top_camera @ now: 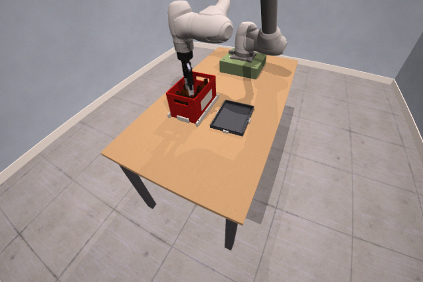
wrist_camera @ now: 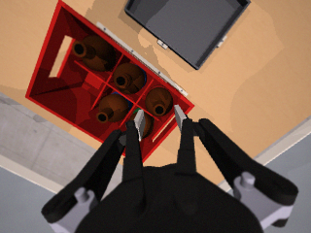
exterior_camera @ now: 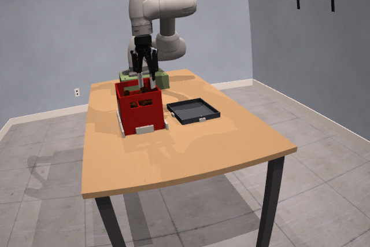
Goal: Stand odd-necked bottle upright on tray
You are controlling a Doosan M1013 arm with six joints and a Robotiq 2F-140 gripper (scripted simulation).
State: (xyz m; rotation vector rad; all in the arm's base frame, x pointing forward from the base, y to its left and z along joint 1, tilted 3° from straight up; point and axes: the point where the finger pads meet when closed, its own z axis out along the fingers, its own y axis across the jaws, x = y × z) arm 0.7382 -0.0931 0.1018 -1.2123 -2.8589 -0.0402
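Now: the glass bottle 80 mm to the right of my hand and 130 mm below it. Round my hand: dark grey tray 80 mm behind, 220 mm to the left, 200 mm below; red crate 90 mm behind, 40 mm to the right, 130 mm below.
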